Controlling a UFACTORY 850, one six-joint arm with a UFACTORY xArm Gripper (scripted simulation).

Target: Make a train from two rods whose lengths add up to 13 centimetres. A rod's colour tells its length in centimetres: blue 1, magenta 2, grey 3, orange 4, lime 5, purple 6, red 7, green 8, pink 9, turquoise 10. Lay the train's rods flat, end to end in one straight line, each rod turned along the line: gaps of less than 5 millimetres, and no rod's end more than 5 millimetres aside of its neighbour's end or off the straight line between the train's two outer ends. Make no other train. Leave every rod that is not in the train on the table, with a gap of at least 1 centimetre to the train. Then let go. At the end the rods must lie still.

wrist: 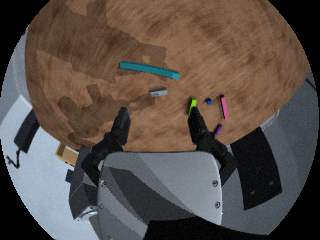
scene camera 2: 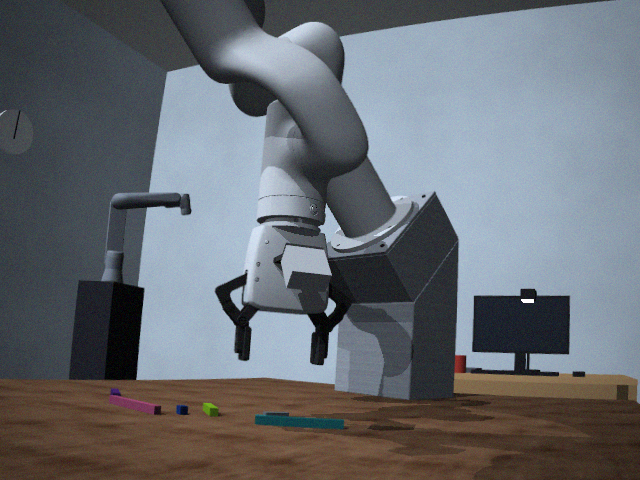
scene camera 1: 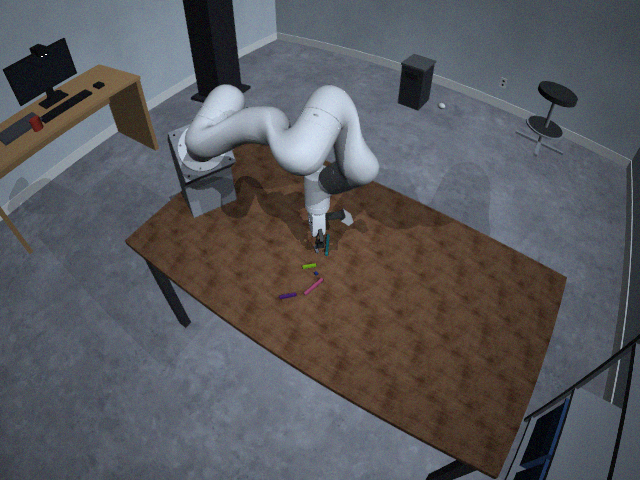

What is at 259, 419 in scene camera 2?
A turquoise rod.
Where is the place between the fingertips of my gripper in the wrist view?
At 159, 113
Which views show my gripper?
The wrist view, scene camera 2 and scene camera 1: all of them.
